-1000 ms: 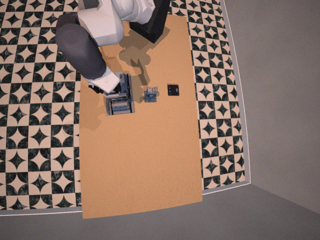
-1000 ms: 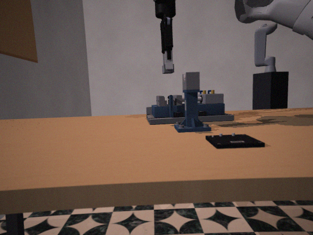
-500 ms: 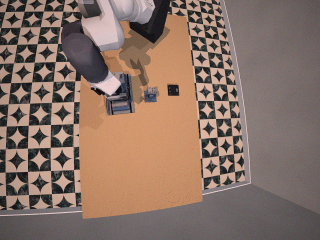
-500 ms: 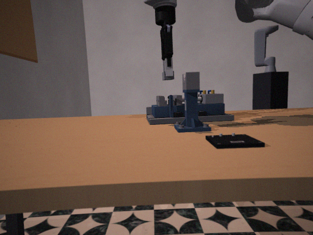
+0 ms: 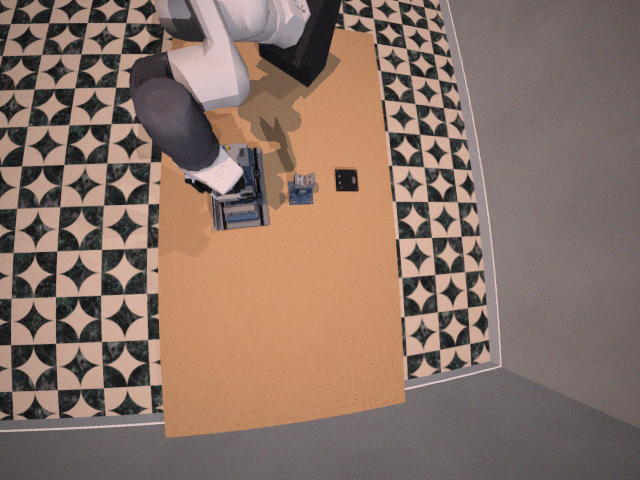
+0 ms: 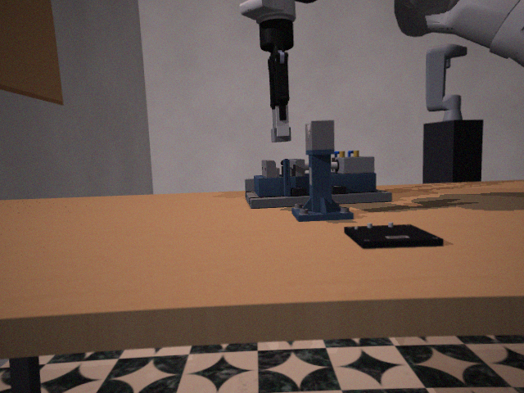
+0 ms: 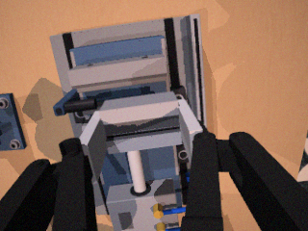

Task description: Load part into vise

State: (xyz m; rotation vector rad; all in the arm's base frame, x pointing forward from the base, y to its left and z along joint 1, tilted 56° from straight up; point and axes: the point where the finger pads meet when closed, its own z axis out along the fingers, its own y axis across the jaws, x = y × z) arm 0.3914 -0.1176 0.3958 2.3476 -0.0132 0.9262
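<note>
My gripper is now 4 cm short of the fixed jaw, 1 cm to the right of it and 10 cm above it. The rest, counted from my hand: work stop: 2 cm ahead, 6 cm to the left, 9 cm below; part: 2 cm below; air cylinder rod: 7 cm behind, 4 cm to the left, 10 cm below.
</note>
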